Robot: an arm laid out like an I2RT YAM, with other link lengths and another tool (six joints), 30 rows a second.
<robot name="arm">
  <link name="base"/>
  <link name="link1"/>
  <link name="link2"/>
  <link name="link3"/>
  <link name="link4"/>
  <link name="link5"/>
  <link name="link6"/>
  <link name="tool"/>
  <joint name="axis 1" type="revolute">
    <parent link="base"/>
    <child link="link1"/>
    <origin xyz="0 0 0.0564"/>
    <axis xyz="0 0 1"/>
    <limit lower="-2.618" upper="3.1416"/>
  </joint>
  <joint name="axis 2" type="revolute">
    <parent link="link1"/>
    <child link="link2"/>
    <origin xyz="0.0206 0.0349 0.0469"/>
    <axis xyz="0 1 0"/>
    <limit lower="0" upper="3.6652"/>
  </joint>
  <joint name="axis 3" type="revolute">
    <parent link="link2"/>
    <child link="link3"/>
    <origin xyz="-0.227 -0.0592 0"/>
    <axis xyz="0 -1 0"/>
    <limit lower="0" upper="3.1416"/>
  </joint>
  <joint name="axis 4" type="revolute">
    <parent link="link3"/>
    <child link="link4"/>
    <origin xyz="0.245 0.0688 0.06"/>
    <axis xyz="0 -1 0"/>
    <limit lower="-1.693" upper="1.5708"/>
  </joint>
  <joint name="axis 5" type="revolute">
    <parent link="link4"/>
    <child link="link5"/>
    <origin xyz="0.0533 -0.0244 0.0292"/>
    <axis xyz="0 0 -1"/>
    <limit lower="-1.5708" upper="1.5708"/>
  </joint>
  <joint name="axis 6" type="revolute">
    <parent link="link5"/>
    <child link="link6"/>
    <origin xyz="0.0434 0 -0.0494"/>
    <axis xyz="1 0 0"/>
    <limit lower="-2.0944" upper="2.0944"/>
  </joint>
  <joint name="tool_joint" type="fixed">
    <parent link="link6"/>
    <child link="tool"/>
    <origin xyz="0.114 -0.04 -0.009" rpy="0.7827 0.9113 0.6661"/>
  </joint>
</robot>
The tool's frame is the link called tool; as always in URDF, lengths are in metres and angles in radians.
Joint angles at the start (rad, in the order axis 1, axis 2, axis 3, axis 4, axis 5, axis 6): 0.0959 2.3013 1.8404 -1.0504 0.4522 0.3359
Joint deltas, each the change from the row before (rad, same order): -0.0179 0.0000 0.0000 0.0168 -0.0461 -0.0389; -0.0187 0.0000 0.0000 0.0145 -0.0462 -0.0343; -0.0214 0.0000 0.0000 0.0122 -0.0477 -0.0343; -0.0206 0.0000 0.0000 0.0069 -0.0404 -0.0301; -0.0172 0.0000 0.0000 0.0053 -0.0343 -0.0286; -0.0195 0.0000 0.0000 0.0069 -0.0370 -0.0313; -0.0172 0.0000 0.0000 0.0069 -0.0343 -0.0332; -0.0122 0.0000 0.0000 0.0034 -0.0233 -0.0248
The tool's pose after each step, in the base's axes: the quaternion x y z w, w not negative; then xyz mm. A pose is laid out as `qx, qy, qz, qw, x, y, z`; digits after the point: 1 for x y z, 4 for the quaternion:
0.2746, 0.8650, -0.2459, 0.3405, 396.4, -44.0, 30.8
0.2745, 0.8726, -0.2243, 0.3360, 399.5, -45.7, 26.5
0.2749, 0.8797, -0.2025, 0.3310, 402.2, -48.2, 22.5
0.2753, 0.8854, -0.1845, 0.3259, 403.8, -51.2, 19.4
0.2738, 0.8905, -0.1688, 0.3219, 405.3, -53.7, 17.0
0.2724, 0.8951, -0.1515, 0.3188, 407.1, -56.8, 14.5
0.2685, 0.8996, -0.1348, 0.3169, 409.2, -59.3, 12.4
0.2649, 0.9029, -0.1233, 0.3154, 410.5, -61.2, 11.1

